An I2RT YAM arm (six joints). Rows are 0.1 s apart.
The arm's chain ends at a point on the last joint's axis. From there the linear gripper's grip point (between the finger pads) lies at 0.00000 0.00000 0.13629 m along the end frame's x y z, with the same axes.
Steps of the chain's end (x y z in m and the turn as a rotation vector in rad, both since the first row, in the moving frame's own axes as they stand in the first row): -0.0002 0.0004 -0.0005 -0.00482 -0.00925 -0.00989; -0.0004 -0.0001 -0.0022 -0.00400 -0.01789 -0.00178; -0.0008 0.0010 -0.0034 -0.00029 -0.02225 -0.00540; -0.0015 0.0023 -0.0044 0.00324 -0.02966 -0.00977; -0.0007 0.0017 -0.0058 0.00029 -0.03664 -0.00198; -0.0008 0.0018 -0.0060 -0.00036 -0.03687 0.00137
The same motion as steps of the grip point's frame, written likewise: -0.0015 0.0011 -0.0005 -0.00482 -0.00925 -0.00989; -0.0028 0.0004 -0.0022 -0.00400 -0.01789 -0.00178; -0.0038 0.0010 -0.0034 -0.00029 -0.02225 -0.00540; -0.0055 0.0019 -0.0045 0.00324 -0.02966 -0.00977; -0.0057 0.0017 -0.0059 0.00029 -0.03664 -0.00198; -0.0058 0.0018 -0.0061 -0.00036 -0.03687 0.00137
